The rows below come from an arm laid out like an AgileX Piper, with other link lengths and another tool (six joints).
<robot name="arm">
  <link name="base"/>
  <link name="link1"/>
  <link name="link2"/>
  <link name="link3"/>
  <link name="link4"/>
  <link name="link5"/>
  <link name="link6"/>
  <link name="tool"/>
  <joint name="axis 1" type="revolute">
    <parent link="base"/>
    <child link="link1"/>
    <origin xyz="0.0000 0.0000 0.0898" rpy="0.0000 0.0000 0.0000"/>
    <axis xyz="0 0 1"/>
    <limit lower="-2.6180" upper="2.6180"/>
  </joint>
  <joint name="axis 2" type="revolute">
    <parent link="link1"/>
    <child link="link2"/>
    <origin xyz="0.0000 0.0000 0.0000" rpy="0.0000 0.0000 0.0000"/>
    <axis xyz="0 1 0"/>
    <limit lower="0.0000" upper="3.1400"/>
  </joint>
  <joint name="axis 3" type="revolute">
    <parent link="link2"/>
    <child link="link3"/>
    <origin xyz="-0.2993 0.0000 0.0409" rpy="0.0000 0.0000 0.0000"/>
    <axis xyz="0 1 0"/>
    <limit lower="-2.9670" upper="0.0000"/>
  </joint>
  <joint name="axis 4" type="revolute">
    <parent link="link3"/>
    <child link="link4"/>
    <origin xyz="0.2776 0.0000 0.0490" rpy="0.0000 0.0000 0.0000"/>
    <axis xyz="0.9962 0 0.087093"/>
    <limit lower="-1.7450" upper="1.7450"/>
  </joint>
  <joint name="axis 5" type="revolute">
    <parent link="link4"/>
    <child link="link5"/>
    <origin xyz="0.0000 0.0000 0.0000" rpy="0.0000 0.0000 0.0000"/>
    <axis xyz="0 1 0"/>
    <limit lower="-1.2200" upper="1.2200"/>
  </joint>
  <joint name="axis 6" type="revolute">
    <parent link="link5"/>
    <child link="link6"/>
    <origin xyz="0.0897 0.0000 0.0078" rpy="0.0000 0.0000 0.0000"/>
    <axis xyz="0.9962 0 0.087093"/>
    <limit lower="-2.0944" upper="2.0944"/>
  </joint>
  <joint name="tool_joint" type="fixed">
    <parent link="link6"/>
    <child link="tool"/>
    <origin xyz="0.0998 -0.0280 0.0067" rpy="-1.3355 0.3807 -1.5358"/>
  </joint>
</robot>
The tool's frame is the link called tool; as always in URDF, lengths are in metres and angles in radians.
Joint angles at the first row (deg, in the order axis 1, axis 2, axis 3, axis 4, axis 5, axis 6):
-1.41, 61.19, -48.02, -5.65, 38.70, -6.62
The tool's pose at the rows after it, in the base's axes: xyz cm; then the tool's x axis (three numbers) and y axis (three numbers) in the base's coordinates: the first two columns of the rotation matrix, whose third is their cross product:
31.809, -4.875, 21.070, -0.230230, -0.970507, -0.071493, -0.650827, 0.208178, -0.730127
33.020, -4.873, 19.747, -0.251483, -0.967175, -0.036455, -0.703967, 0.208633, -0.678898
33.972, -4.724, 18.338, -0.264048, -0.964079, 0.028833, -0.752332, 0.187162, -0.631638
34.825, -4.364, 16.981, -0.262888, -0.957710, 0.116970, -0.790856, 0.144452, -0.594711
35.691, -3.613, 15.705, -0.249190, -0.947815, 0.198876, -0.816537, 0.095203, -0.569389
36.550, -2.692, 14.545, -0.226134, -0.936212, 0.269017, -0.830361, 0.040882, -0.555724
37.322, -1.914, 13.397, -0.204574, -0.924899, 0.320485, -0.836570, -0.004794, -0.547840
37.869, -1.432, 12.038, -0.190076, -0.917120, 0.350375, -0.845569, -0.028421, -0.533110
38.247, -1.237, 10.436, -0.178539, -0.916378, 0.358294, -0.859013, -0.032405, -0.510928
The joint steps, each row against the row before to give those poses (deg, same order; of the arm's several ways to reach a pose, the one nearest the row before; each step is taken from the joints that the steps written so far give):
0.38, 5.38, -3.25, -1.33, 2.29, 2.15
1.23, 5.08, -2.83, -2.71, 2.68, 2.98
2.31, 4.68, -2.12, -4.85, 2.67, 4.35
3.19, 4.34, -1.40, -6.40, 2.29, 5.25
3.45, 3.97, -0.86, -5.98, 1.57, 5.10
3.18, 3.48, -0.38, -5.38, 0.69, 4.46
2.29, 3.00, -0.05, -4.31, -0.09, 3.60
1.14, 2.78, -0.01, -2.35, -0.41, 2.31
0.04, 2.60, 0.00, -0.33, -0.99, 0.71

